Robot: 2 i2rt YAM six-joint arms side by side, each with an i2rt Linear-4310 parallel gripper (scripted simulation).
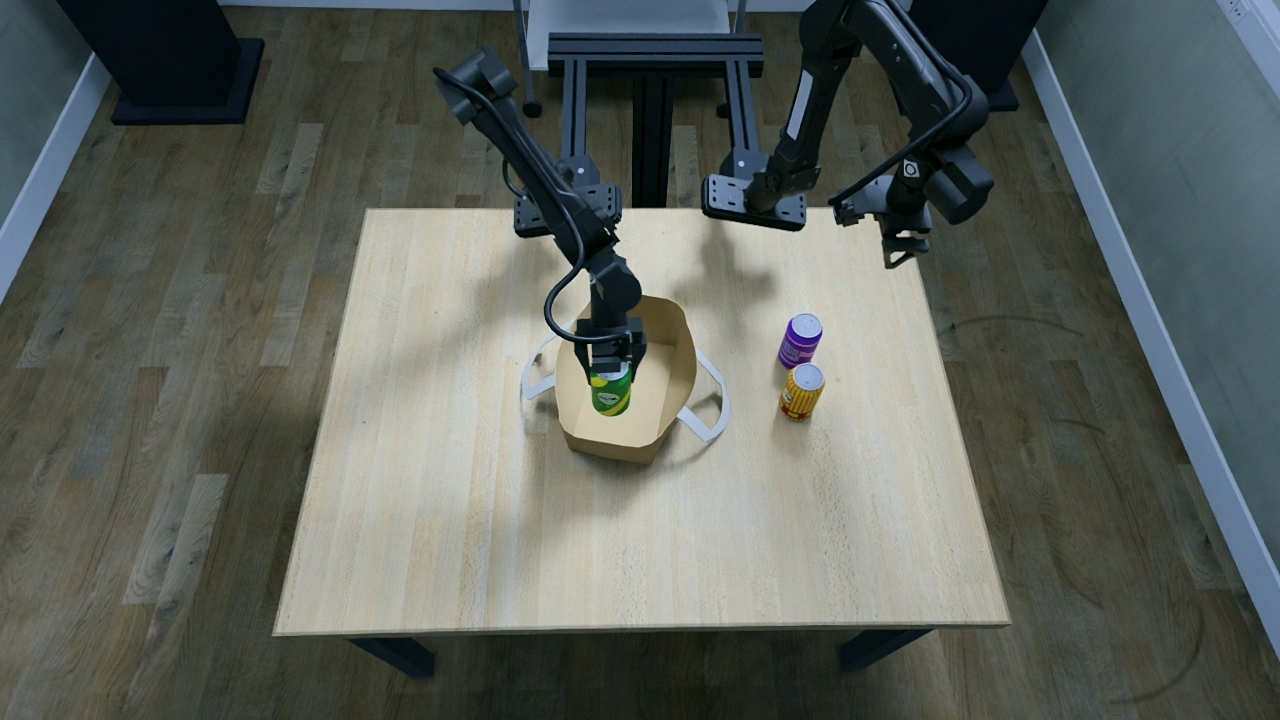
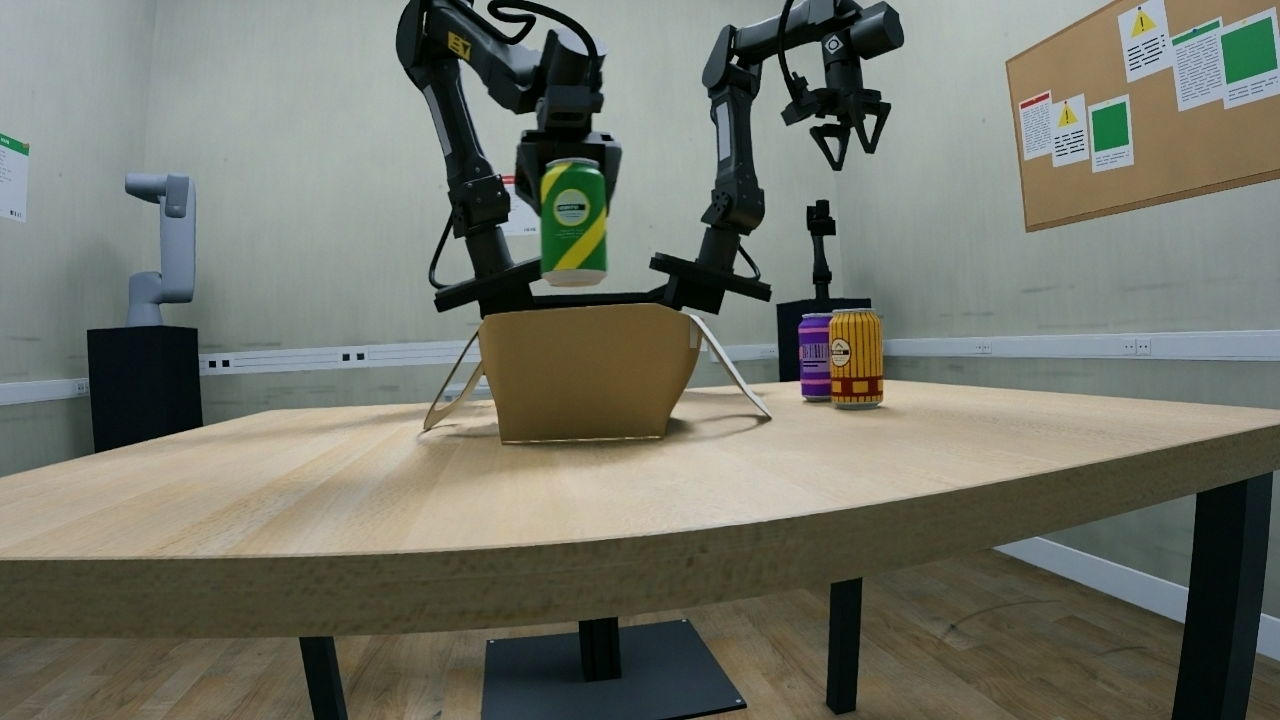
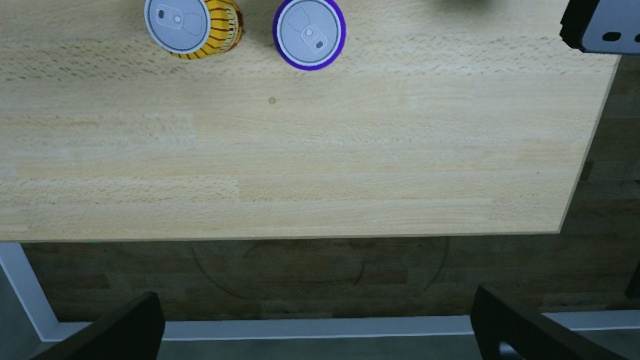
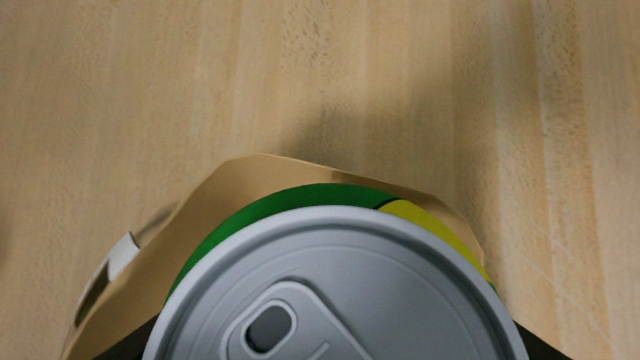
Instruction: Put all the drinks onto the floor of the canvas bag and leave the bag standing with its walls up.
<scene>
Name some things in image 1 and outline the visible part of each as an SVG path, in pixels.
A purple can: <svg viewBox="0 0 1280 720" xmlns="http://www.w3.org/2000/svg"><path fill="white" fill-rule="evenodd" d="M811 313L800 313L793 317L787 325L778 357L780 362L791 370L800 364L811 363L822 337L823 329L821 322Z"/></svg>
A striped can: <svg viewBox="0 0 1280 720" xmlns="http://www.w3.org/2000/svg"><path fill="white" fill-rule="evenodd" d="M813 364L804 363L793 368L779 399L779 408L782 414L791 420L801 421L807 419L812 414L825 387L822 371Z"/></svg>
A green can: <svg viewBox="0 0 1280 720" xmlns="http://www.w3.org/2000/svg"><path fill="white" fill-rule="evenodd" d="M631 362L622 362L622 373L594 374L592 364L592 401L594 408L601 415L618 417L626 413L630 408L633 383L633 367Z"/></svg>
</scene>
